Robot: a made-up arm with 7 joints.
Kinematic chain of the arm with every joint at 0, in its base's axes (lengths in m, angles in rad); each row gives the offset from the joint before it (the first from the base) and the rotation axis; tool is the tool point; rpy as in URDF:
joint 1: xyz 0 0 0.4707 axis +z
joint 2: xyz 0 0 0 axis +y
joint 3: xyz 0 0 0.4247 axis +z
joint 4: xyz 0.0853 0 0 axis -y
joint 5: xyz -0.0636 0 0.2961 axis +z
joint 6: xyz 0 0 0 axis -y
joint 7: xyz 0.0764 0 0 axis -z
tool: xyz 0 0 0 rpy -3.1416 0 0
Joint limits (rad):
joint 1: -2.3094..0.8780
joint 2: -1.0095..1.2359
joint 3: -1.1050..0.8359
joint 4: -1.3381..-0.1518
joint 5: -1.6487..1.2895
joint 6: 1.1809..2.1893
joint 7: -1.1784..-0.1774
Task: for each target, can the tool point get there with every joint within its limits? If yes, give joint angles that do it. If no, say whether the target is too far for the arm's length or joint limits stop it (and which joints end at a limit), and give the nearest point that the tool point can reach.
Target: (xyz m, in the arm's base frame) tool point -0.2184 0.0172 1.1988
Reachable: yes | joints -1.5963 -0.4625 -0.5633 -1.1303 0.7170 1.9168 -0.5718
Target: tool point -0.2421 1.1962 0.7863
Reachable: no: too far | nearest point -0.1347 0.6653 0.8837 | short by 0.550 m
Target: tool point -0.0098 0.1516 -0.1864
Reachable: no: joint limits stop it (at a limit: joint 1, joint 2, joint 4, joint 6) | nearest point 0.3651 0.5465 0.2441 | short by 0.694 m
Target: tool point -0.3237 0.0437 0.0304
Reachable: no: joint limits stop it (at a limit: joint 1, joint 2, joint 4, joint 6) | nearest point -0.5866 -0.3275 0.2919 | short by 0.525 m
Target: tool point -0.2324 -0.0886 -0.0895
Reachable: no: joint limits stop it (at a limit: joint 1, joint 2, joint 4, joint 6) | nearest point -0.4985 -0.4293 0.2460 | short by 0.547 m
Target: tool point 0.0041 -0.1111 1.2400
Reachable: yes | joints -1.8824 -0.3282 0.0633 -1.0111 -0.5624 1.9733 -0.7182
